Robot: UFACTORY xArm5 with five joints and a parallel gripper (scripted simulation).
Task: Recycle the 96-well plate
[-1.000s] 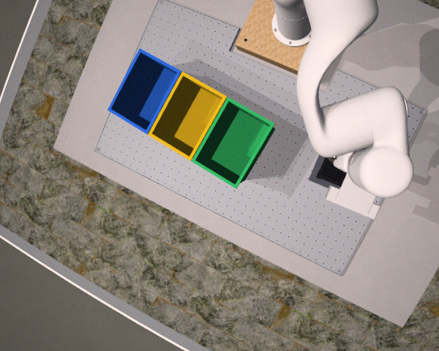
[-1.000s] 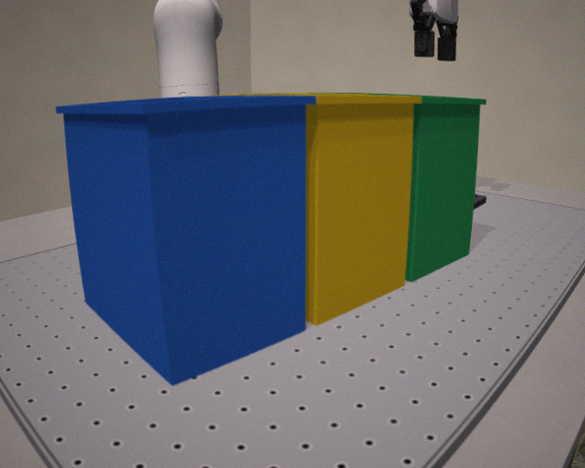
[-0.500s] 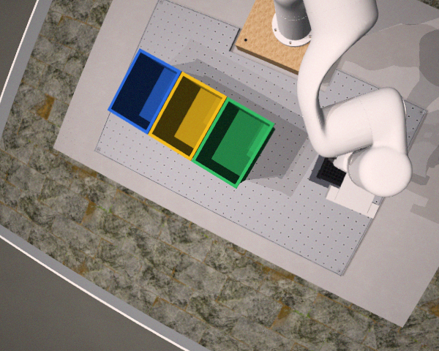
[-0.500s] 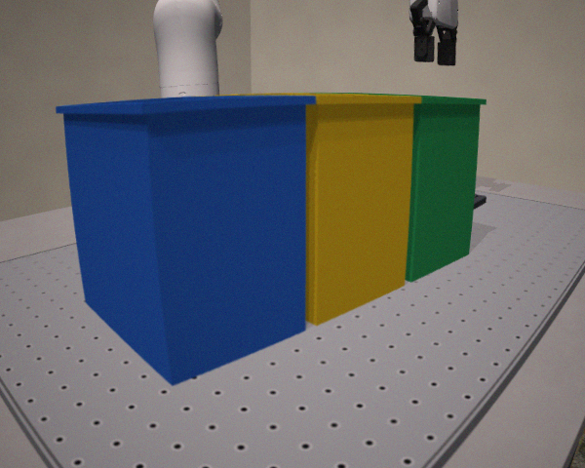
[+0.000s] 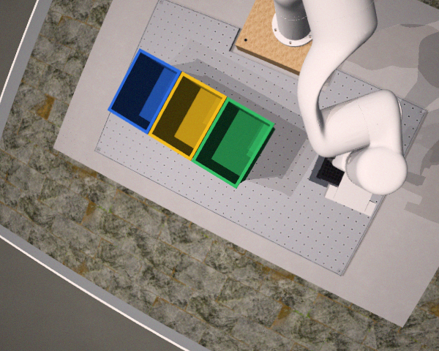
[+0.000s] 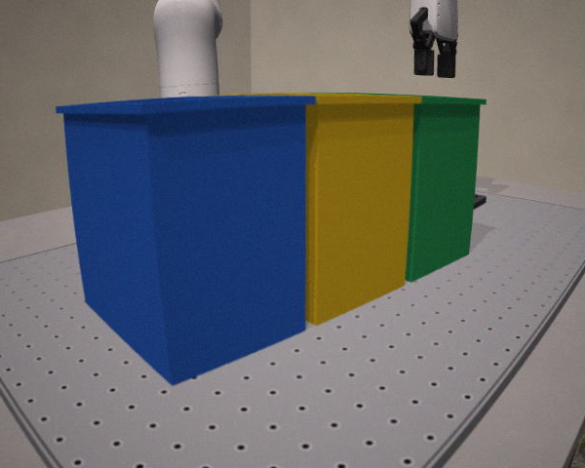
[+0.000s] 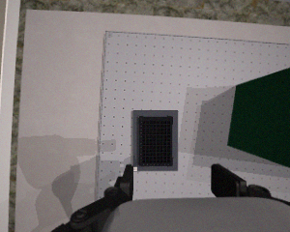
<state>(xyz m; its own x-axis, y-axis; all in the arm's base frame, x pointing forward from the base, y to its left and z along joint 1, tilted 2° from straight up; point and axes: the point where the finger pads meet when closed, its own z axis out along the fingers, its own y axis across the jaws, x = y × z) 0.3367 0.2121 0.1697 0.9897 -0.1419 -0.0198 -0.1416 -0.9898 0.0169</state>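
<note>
My gripper is now 20 cm above the 96-well plate. Round my hand: green bin: 2 cm ahead, 28 cm to the right, 13 cm below; then grey plate nest: 21 cm below; then yellow bin: 2 cm behind, 41 cm to the right, 13 cm below.
</note>
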